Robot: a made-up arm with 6 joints. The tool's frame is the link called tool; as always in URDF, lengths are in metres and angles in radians.
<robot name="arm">
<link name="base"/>
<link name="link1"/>
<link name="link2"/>
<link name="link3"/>
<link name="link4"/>
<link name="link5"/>
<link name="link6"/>
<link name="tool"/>
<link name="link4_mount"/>
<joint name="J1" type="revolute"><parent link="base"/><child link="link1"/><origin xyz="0.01 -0.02 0.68"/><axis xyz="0 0 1"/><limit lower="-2.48" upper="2.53" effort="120" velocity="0.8"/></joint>
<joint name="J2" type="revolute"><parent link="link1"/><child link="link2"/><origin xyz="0.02 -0.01 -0.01" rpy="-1.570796 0 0"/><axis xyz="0 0 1"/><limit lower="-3.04" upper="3.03" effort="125" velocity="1.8"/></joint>
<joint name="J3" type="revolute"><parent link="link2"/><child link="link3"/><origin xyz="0 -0.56 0" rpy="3.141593 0 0"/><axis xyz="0 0 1"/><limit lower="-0.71" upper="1.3" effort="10" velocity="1.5"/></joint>
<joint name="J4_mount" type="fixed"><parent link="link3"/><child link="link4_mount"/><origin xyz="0 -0.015 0.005"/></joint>
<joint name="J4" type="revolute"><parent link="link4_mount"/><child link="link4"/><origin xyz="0 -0.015 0.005" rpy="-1.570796 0 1.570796"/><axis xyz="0 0 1"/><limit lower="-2.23" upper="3.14" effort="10" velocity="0.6"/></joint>
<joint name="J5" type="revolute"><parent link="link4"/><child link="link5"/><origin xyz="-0.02 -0.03 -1.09" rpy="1.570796 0 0"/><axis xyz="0 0 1"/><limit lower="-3.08" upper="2.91" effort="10" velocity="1.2"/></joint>
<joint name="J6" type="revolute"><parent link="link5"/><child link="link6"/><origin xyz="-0.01 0 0.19" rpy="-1.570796 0 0"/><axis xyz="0 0 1"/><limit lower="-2.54" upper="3.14" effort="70" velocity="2.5"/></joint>
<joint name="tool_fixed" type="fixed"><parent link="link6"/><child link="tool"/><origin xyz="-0.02 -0.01 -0.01" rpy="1.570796 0 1.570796"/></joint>
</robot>
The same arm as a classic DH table. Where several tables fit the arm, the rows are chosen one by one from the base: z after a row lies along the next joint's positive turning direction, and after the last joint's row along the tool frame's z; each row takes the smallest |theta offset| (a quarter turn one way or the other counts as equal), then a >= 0, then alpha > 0; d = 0 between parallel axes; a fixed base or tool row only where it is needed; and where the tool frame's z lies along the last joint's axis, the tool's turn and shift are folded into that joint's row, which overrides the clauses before.
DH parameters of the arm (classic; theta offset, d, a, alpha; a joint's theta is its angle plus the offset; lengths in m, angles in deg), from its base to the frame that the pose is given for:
base (fixed): -63.43 0.0000 0.0224 0.00
J1: 63.43 0.6700 0.0200 -90.00
J2: -90.00 0.0000 0.5600 180.00
J3: 0.00 0.0200 -0.0300 -90.00
J4: 0.00 -1.0900 -0.0200 90.00
J5: 0.00 0.2200 -0.0100 -90.00
J6: -90.00 -0.0100 0.0100 -90.00
tool (fixed): -180.00 -0.0200 0.0000 0.00
Joint limits (deg, base to tool): -142.09..144.96 -174.18..173.61 -40.68..74.48 -127.77..179.91 -176.47..166.73 -145.53..179.91

